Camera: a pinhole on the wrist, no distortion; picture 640 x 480 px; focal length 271.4 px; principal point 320.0 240.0 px. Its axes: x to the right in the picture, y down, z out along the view. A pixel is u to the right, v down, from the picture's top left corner.
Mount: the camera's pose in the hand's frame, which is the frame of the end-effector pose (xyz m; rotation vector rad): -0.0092 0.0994 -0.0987 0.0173 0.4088 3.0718
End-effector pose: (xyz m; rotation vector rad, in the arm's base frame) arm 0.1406 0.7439 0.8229 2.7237 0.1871 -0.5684
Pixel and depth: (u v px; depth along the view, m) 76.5 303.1 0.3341
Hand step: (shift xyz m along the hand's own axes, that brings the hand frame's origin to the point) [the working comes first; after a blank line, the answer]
In the camera's frame: -0.2998 0.0777 0.3341

0.2927 0.0986 0.2425
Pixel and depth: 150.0 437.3 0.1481
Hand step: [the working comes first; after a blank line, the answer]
In the camera's frame: -0.0928 0.1077 0.1481

0.0816 0.0302 0.0719
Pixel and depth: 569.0 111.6 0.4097
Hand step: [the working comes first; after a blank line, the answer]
In the camera's frame: 0.3759 -0.1938 0.4097

-0.3700 0.4098 0.2481
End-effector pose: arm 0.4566 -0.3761 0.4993 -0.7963 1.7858 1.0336
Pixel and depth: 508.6 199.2 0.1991
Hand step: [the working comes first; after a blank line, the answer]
In the camera's frame: 0.1384 -0.0299 0.1991

-0.1429 0.1863 0.0864
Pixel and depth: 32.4 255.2 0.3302
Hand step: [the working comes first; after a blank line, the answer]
In the camera's frame: -0.3499 0.0185 0.3302

0.3451 0.1525 0.2229
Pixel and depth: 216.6 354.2 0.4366
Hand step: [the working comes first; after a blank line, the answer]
In the camera's frame: -0.1663 0.1837 0.4366

0.1568 0.0290 0.3698
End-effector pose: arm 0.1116 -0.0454 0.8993 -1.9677 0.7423 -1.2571
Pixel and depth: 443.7 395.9 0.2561
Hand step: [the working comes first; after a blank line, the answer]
In the camera's frame: 0.1167 0.1471 0.2561

-0.1275 0.0295 0.1876
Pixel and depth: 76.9 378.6 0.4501
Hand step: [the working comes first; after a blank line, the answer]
In the camera's frame: -0.4032 0.2299 0.4501

0.3917 -0.0223 0.3937
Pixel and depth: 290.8 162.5 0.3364
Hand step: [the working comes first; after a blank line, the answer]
In the camera's frame: -0.0362 -0.0961 0.3364

0.0365 0.2783 0.2006
